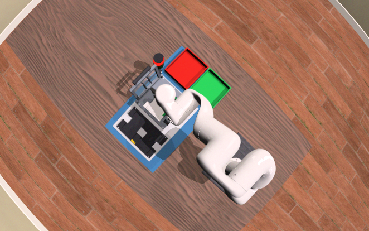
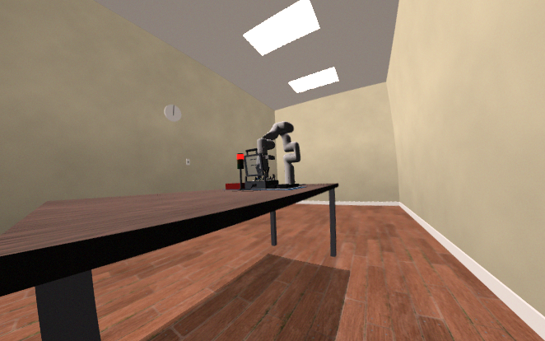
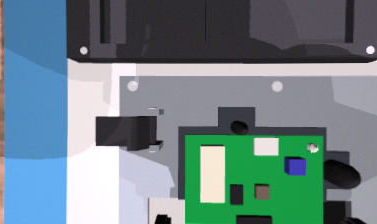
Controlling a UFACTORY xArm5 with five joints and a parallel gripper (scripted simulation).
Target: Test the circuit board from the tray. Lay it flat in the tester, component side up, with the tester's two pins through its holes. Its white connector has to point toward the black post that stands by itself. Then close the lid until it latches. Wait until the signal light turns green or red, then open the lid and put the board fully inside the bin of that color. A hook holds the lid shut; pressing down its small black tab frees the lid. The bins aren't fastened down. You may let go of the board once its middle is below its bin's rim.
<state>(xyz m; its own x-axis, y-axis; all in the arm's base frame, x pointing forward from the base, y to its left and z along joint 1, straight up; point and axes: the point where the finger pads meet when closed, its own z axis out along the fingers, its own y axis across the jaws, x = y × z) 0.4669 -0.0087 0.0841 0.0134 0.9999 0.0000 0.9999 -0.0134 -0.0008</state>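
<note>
Now: hand 10 mm above the green circuit board. From my hand the other things lie so: green bin 110 mm behind, 200 mm to the right, 70 mm below; then tester lid 120 mm ahead, 100 mm above; then red bin 40 mm ahead, 200 mm to the right, 70 mm below.
</note>
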